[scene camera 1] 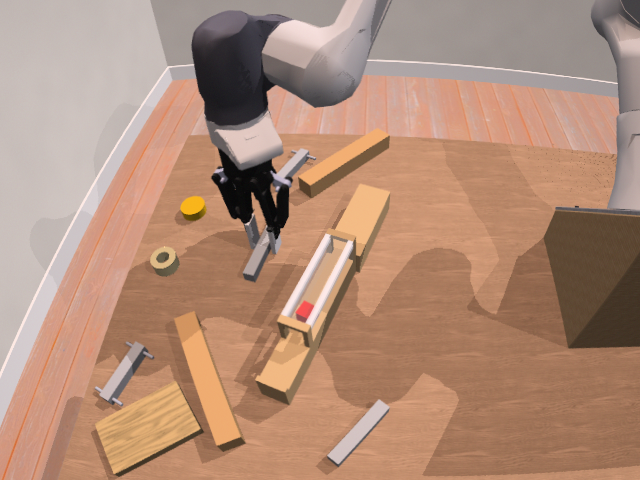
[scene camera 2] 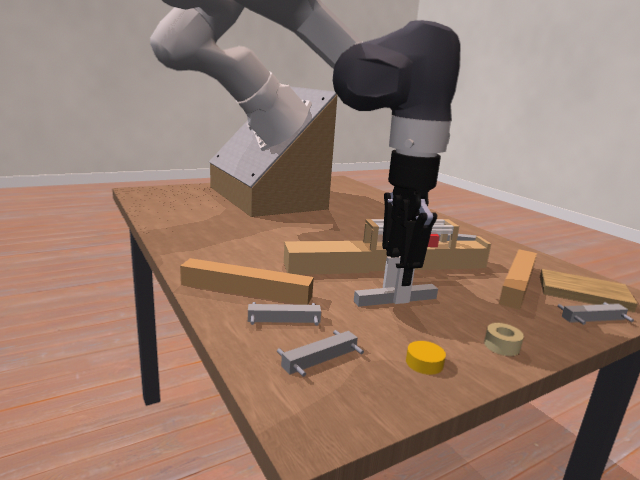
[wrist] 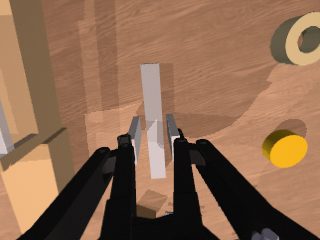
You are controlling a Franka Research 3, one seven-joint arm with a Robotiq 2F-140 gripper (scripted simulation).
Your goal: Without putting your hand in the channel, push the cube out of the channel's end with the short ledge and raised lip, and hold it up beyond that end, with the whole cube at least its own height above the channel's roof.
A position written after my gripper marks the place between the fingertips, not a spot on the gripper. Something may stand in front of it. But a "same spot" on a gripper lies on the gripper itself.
my gripper: scene camera 1; scene camera 2 395, 296; wrist
wooden plate: scene camera 1; scene camera 2; not seen in the wrist view (out of frame)
same spot on wooden plate: [scene camera 2: 568, 286] = [scene camera 1: 157, 402]
same spot on my gripper: [scene camera 1: 265, 199] = [wrist: 110, 198]
